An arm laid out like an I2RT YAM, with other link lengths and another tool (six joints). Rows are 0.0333 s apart.
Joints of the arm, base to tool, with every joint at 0 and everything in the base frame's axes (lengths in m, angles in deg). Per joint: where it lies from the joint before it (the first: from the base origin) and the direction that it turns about. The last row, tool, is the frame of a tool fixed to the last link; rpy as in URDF.
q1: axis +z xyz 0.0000 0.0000 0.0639
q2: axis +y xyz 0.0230 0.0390 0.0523
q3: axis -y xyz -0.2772 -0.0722 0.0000
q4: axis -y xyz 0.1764 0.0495 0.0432
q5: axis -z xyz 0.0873 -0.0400 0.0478
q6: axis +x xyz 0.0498 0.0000 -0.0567
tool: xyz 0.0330 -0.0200 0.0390 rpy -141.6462 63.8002 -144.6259
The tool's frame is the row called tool.
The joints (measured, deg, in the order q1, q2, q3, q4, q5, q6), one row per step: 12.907, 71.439, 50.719, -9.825, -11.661, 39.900; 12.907, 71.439, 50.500, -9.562, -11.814, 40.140; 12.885, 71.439, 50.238, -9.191, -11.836, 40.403; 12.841, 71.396, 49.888, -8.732, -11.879, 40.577; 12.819, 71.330, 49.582, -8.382, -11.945, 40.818; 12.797, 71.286, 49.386, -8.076, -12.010, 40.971; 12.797, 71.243, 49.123, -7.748, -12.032, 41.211; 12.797, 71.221, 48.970, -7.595, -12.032, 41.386; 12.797, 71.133, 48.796, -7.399, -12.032, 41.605; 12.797, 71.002, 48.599, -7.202, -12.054, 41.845; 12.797, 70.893, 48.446, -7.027, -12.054, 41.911; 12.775, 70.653, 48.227, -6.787, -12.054, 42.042; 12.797, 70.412, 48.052, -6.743, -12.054, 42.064; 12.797, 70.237, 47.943, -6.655, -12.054, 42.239; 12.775, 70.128, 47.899, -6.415, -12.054, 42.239; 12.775, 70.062, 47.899, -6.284, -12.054, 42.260
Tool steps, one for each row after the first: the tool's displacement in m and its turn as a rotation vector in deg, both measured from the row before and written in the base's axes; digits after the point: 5 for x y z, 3 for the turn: -0.00008, 0.00015, -0.00075, 0.272, 0.067, 0.012; -0.00001, -0.00015, -0.00070, 0.239, -0.002, -0.133; -0.00013, -0.00023, -0.00074, 0.190, -0.076, -0.093; -0.00029, -0.00014, -0.00072, 0.244, -0.006, -0.084; -0.00008, -0.00006, -0.00024, 0.185, -0.083, -0.041; -0.00020, -0.00008, -0.00062, 0.222, -0.009, -0.098; -0.00017, -0.00009, -0.00050, 0.142, 0.047, -0.085; -0.00033, -0.00014, -0.00025, 0.196, -0.022, -0.106; -0.00049, -0.00014, -0.00021, 0.227, -0.031, -0.097; -0.00034, -0.00010, 0.00001, 0.081, -0.102, -0.032; -0.00073, -0.00031, 0.00032, 0.161, -0.203, -0.085; -0.00090, -0.00011, 0.00011, 0.042, -0.099, 0.012; -0.00058, -0.00018, 0.00023, 0.172, -0.081, -0.083; -0.00004, -0.00011, 0.00087, 0.067, -0.297, -0.022; 0.00000, -0.00001, 0.00063, 0.060, -0.184, -0.010
